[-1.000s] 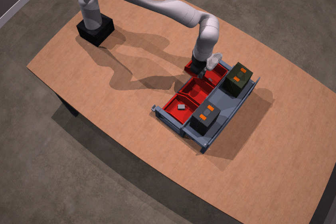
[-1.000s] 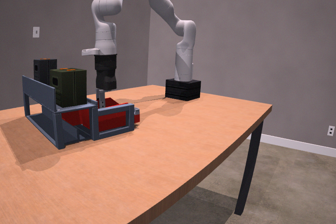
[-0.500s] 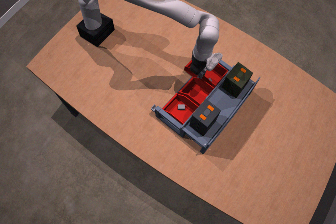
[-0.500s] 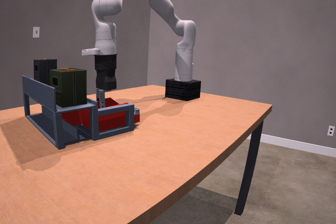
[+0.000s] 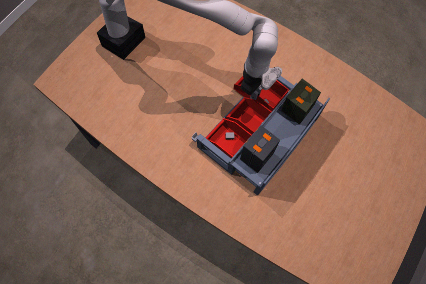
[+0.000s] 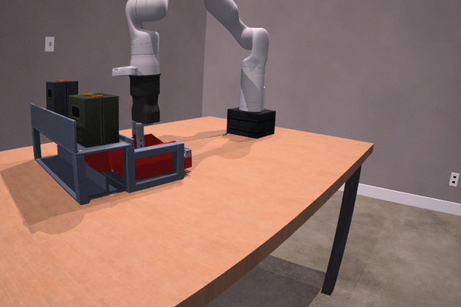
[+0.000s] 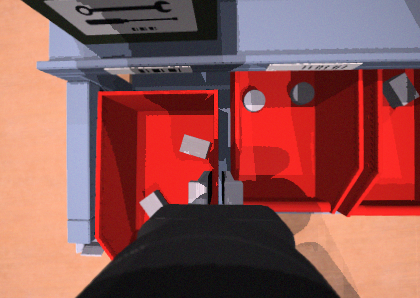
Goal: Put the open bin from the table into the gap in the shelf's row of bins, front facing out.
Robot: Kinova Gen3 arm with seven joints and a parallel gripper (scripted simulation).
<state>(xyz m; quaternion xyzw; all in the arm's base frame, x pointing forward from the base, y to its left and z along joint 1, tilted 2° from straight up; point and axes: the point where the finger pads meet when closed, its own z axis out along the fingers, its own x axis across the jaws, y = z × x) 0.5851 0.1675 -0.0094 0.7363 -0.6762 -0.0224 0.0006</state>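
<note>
My gripper is now 70 mm to the left of the shelf lip, 70 mm above it and 40 mm past it. The rest, counted from my hand: black box: 170 mm to the right, 160 mm ahead, 90 mm above; then green box: 140 mm ahead, 80 mm above, 60 mm to the left.
</note>
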